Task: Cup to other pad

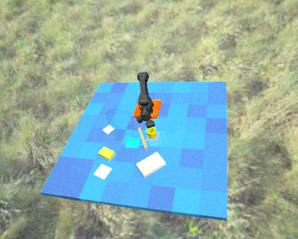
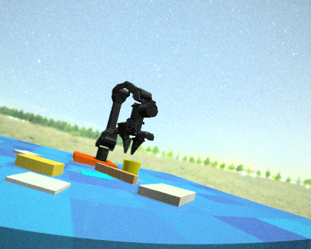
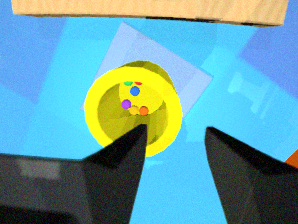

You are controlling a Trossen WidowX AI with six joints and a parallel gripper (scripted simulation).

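My gripper tip is 2 cm short of the yellow cup, 1 cm to the right of it and 6 cm above it. The rest, counted from my gripper tip: cream slab: 30 cm ahead, 8 cm below; then wooden bar: 5 cm ahead, 7 cm to the right, 9 cm below; then cyan pad: 7 cm ahead, 15 cm to the right, 10 cm below.
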